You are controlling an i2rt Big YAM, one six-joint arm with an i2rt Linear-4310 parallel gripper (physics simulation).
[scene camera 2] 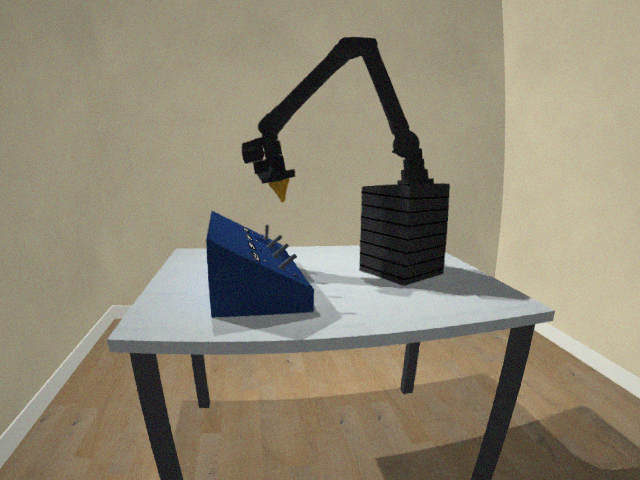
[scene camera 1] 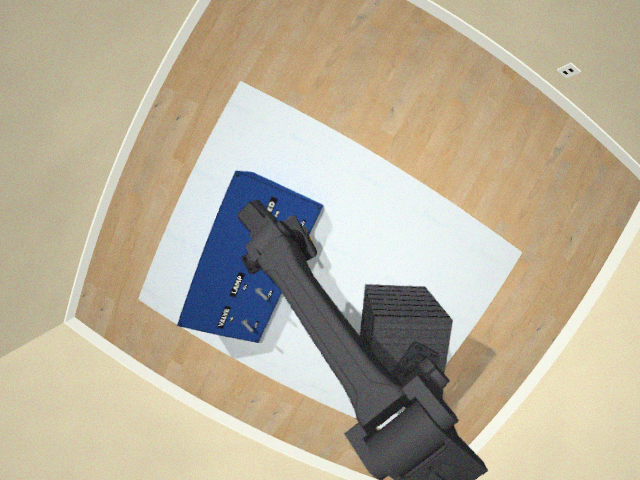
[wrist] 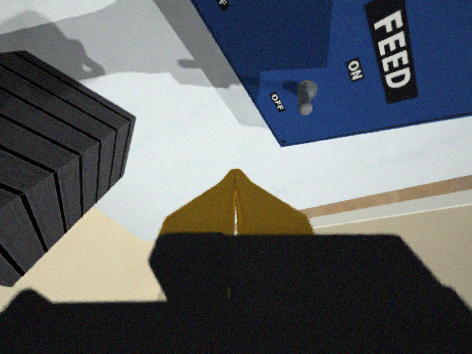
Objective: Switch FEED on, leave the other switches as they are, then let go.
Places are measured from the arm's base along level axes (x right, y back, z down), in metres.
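Where they show: gripper, fingertip midpoint: (scene camera 2: 283, 202) (scene camera 1: 304, 239) (wrist: 235, 176); arm's base at its link origin: (scene camera 2: 415, 184) (scene camera 1: 414, 365).
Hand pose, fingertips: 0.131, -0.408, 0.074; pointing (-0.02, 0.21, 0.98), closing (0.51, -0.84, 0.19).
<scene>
Each offset is from my fingertips to the top centre of the thing, as dx, dy, dz. Level surfaces: height alone.
The blue switch box (scene camera 1: 214, 248) (scene camera 2: 258, 286) (wrist: 440, 65) has a sloped panel. The FEED lever @[+0.007, -0.055, +0.077] (scene camera 2: 266, 232) (wrist: 306, 98) stands near vertical in the scene camera 2 view, tilted up the slope toward ON. The other three levers lean down the slope toward OFF, among them the LAMP lever @[-0.231, -0.023, +0.089] (scene camera 1: 262, 293) and the VALVE lever @[-0.350, -0.013, +0.089] (scene camera 1: 248, 325). The arm hides the FEED and DRIVE levers in the scene camera 1 view. My gripper (scene camera 2: 282, 199) (wrist: 235, 176) is shut and empty, above the box and apart from all levers.
The dark ribbed pedestal (scene camera 1: 408, 330) (scene camera 2: 403, 232) (wrist: 55, 135) carries the arm at the right of the white table @[dz +0.221] (scene camera 1: 330, 170) (scene camera 2: 382, 322). The arm reaches from it over the box. A wall outlet (scene camera 1: 568, 70) shows in the scene camera 1 view.
</scene>
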